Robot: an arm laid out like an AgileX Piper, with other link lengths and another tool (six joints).
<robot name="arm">
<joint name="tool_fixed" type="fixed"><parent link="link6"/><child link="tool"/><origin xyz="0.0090 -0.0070 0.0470" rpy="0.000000 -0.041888 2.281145"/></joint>
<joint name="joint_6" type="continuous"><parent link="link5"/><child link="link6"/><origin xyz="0.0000 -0.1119 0.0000" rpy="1.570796 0.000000 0.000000"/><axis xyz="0 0 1"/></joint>
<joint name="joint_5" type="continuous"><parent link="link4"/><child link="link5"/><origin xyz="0.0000 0.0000 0.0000" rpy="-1.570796 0.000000 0.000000"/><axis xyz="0 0 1"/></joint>
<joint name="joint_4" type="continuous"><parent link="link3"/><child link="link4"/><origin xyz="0.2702 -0.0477 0.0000" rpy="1.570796 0.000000 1.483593"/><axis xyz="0 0 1"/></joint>
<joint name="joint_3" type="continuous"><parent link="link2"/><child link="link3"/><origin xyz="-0.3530 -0.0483 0.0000" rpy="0.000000 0.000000 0.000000"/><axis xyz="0 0 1"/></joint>
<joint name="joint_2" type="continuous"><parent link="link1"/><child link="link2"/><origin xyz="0.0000 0.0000 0.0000" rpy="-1.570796 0.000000 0.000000"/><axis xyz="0 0 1"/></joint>
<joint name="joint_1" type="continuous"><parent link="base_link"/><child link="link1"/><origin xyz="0.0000 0.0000 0.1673" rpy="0.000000 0.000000 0.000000"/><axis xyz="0 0 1"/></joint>
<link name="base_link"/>
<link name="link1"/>
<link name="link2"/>
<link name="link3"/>
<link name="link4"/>
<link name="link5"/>
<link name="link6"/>
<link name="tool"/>
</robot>
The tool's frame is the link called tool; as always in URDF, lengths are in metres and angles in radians. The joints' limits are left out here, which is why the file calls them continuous.
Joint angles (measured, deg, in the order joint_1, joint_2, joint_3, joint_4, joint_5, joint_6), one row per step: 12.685, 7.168, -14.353, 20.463, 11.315, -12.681; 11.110, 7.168, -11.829, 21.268, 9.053, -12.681; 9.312, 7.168, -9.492, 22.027, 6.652, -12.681; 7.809, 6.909, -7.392, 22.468, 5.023, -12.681; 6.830, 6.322, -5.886, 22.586, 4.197, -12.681; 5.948, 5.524, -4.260, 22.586, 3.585, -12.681; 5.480, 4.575, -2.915, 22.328, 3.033, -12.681; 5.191, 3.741, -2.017, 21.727, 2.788, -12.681; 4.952, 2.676, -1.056, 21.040, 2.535, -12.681; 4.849, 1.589, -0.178, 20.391, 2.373, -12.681; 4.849, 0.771, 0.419, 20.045, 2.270, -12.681; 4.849, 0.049, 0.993, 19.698, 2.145, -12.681; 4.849, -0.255, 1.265, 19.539, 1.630, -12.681; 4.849, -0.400, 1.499, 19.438, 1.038, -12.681
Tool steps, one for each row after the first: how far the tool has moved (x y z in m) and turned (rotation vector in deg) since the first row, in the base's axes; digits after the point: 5 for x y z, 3 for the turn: 0.00416, -0.00305, -0.01269, 0.838, 0.596, -2.214; 0.00764, -0.00707, -0.02383, 1.695, 0.853, -4.773; 0.00949, -0.01053, -0.03494, 2.145, 1.247, -6.842; 0.00960, -0.01280, -0.04325, 2.274, 1.403, -8.128; 0.00922, -0.01480, -0.05271, 2.257, 1.643, -9.250; 0.00832, -0.01624, -0.06002, 2.047, 1.473, -9.944; 0.00738, -0.01718, -0.06492, 1.496, 1.199, -10.363; 0.00615, -0.01808, -0.06995, 0.889, 0.738, -10.735; 0.00491, -0.01868, -0.07458, 0.320, 0.266, -10.934; 0.00400, -0.01895, -0.07765, 0.039, -0.108, -10.992; 0.00329, -0.01922, -0.08064, -0.251, -0.432, -11.057; 0.00308, -0.01976, -0.08091, -0.303, -0.967, -11.242; 0.00308, -0.02033, -0.08091, -0.305, -1.445, -11.447
